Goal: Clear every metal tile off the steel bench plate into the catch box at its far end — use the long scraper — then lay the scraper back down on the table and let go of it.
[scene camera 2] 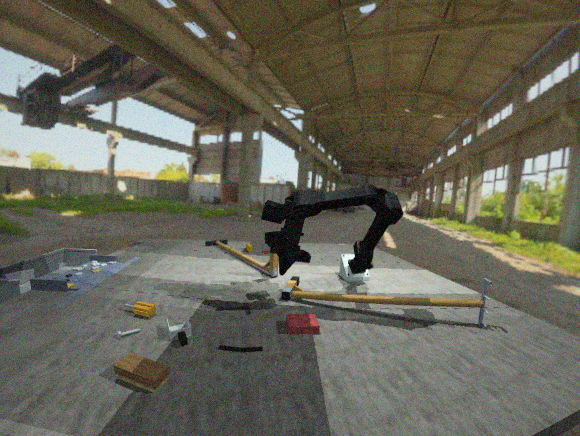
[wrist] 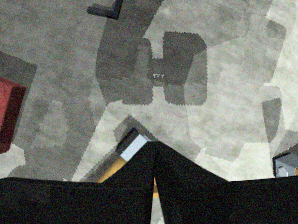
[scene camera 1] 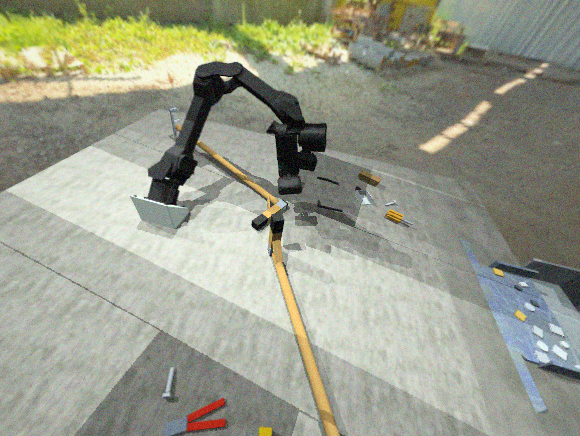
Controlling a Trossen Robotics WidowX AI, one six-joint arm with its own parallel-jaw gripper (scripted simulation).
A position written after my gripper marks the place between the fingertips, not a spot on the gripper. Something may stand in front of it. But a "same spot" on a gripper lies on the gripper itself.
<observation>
my gripper: scene camera 2; wrist; scene camera 1 290, 193
same spot on my gripper: [scene camera 2: 284, 263] = [wrist: 116, 171]
</observation>
